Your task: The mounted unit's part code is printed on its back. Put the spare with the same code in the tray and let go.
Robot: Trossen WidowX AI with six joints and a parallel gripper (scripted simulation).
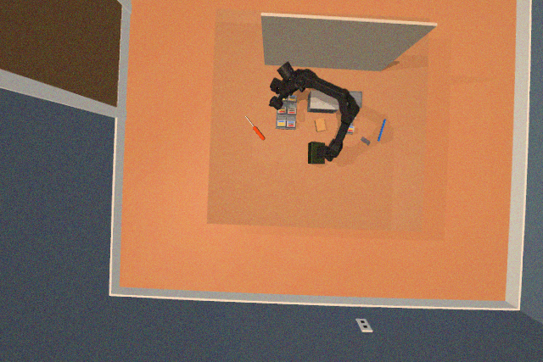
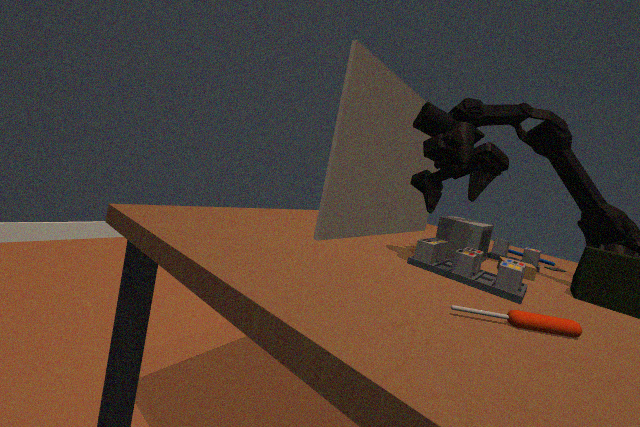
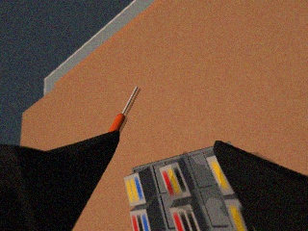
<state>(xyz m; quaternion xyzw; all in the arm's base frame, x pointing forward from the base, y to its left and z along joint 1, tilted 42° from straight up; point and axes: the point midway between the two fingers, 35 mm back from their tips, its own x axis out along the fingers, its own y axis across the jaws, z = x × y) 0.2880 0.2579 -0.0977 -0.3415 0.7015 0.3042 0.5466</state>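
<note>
Right now my gripper tip is 11 cm to the left of the grey spare, 9 cm above it and 4 cm past it. The rest, counted from my gripper tip: grey mounted unit (28 cm to the right, 8 cm below, 1 cm ahead); then small cardboard box (28 cm to the right, 12 cm below, 12 cm behind); then tall grey panel (30 cm to the right, 24 cm ahead, 9 cm above).
</note>
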